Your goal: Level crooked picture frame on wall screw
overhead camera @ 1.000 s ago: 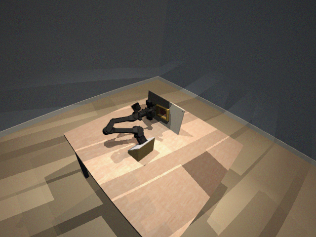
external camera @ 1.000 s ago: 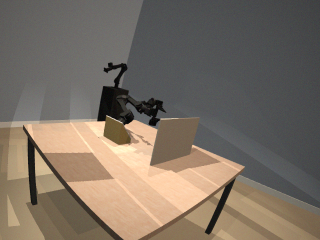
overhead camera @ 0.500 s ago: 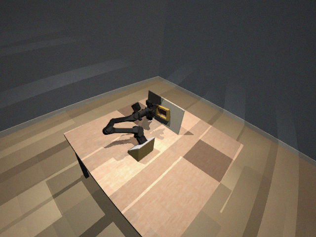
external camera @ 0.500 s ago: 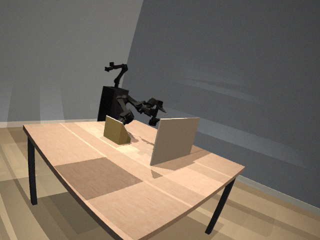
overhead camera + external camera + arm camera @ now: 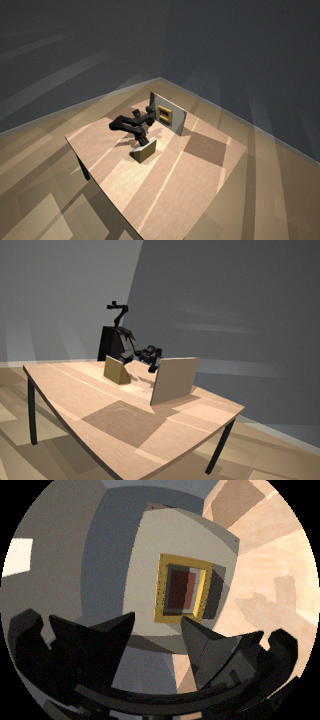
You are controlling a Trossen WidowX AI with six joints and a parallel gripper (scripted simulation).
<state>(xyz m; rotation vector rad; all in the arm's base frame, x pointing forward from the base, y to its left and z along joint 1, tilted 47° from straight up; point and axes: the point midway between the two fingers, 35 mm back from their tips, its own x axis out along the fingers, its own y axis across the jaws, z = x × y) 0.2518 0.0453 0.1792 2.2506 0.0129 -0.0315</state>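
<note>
My gripper tip is now 13 cm short of the picture frame, 2 cm to the left of it and 6 cm above it. Also, from my gripper tip: wall panel 14 cm ahead, 1 cm to the right, 6 cm below.
</note>
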